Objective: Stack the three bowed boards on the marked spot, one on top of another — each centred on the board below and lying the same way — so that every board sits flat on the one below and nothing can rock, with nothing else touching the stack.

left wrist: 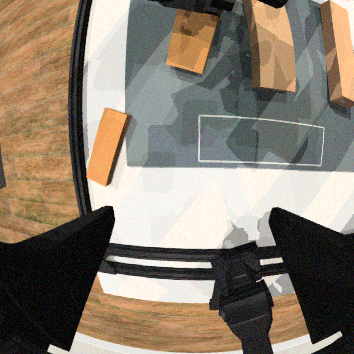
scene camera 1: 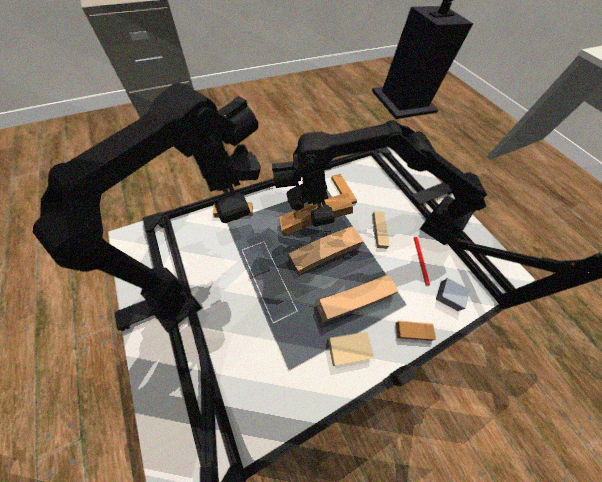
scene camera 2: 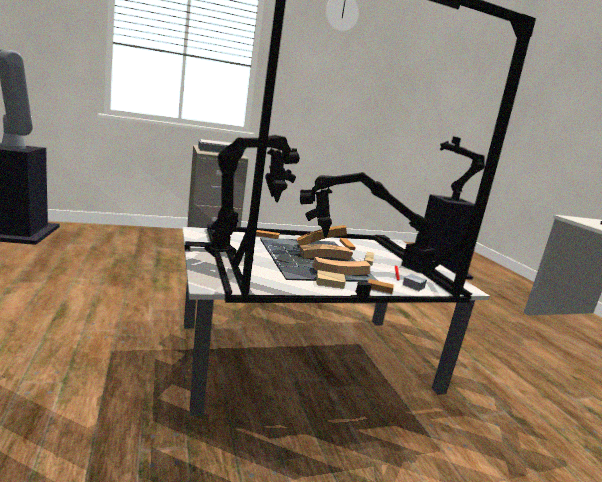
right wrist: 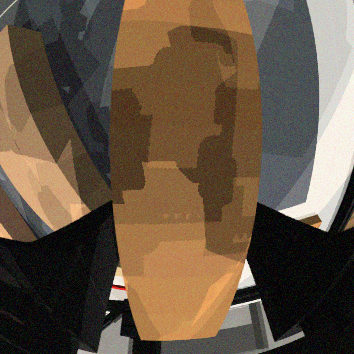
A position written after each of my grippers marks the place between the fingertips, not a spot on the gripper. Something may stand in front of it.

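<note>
Through scene camera 1 I see my left gripper point(scene camera 1: 231, 204), open and holding nothing, and my right gripper point(scene camera 1: 320, 213) as well. A grey block point(scene camera 1: 450, 293) rests on the table there. The left wrist view gives me my left gripper point(left wrist: 194, 215), while the grey block is out of frame in the left wrist view. In the right wrist view I find my right gripper point(right wrist: 180, 202), and the right wrist view does not show the grey block, which is hidden by my right gripper.
</note>
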